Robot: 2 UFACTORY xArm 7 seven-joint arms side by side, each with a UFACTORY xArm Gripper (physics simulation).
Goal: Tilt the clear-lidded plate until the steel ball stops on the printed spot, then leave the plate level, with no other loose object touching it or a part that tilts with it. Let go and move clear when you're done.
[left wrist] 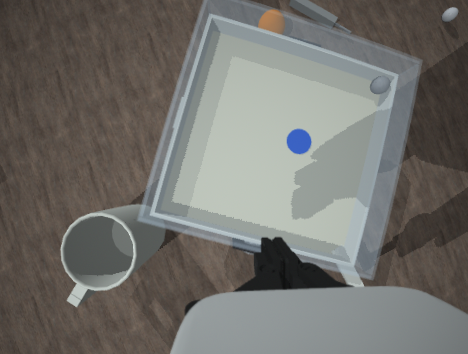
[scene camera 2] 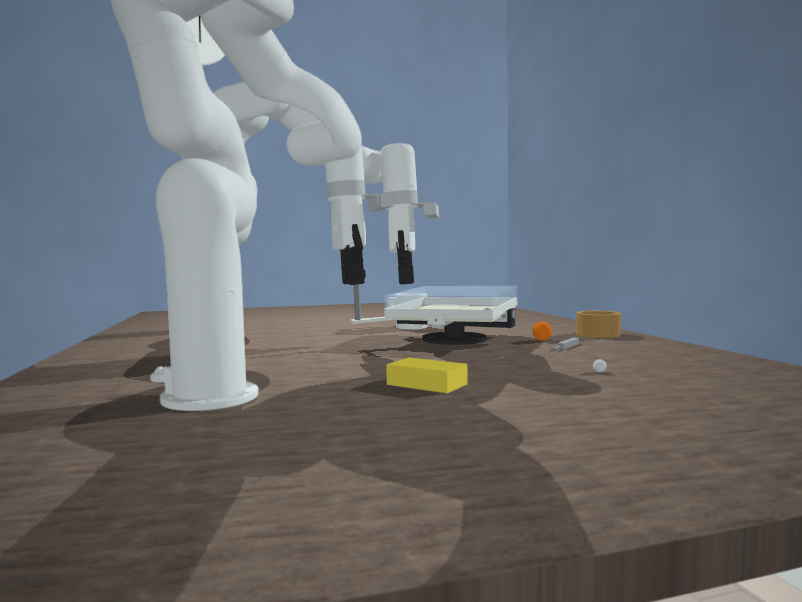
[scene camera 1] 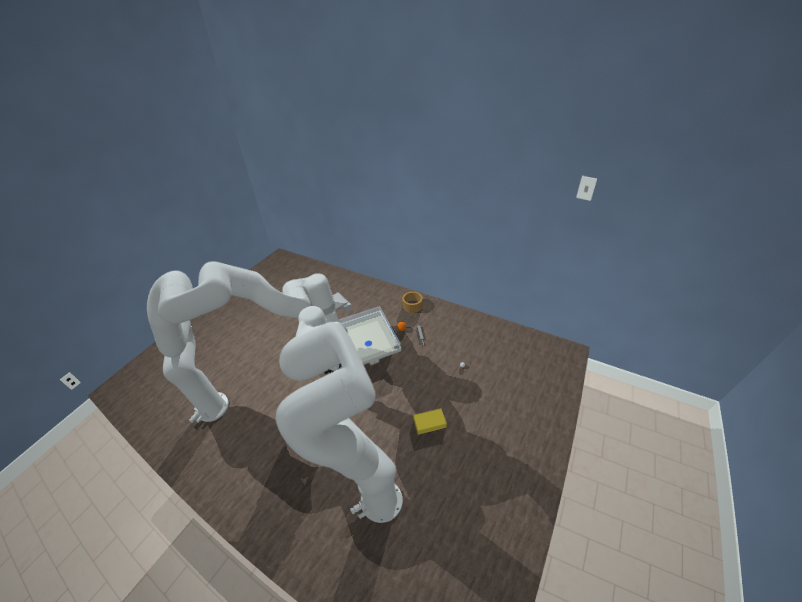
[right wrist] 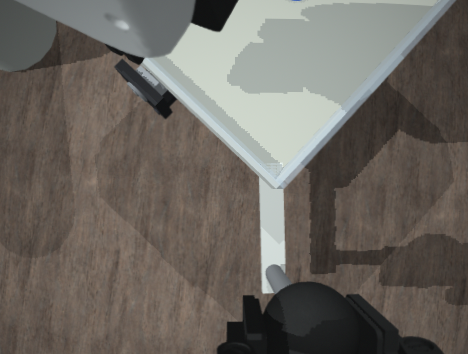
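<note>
The clear-lidded plate (scene camera 1: 385, 355) (scene camera 2: 463, 315) (left wrist: 240, 125) sits on its black stand; any slight tilt is hard to judge. The steel ball (left wrist: 380, 85) rests in its far right corner in the left wrist view, away from the blue printed spot (scene camera 1: 367, 343) (left wrist: 299, 141). My right gripper (scene camera 2: 353, 283) (right wrist: 299, 325) is shut on the black ball knob, whose grey post (scene camera 2: 356, 302) (right wrist: 277, 278) stands on the plate's white lever (right wrist: 272, 225). My left gripper (scene camera 2: 406, 283) (left wrist: 270, 254) is shut and empty, above the plate's near edge.
A white mug (left wrist: 97, 250) stands close by one plate corner; contact is unclear. An orange ball (scene camera 1: 401, 325) (scene camera 2: 542, 331) lies beside the plate's far side. Beyond are a grey tool (scene camera 2: 568, 344), brown ring (scene camera 2: 598, 325) and small white ball (scene camera 2: 599, 366). A yellow block (scene camera 1: 429, 421) (scene camera 2: 426, 375) lies nearer.
</note>
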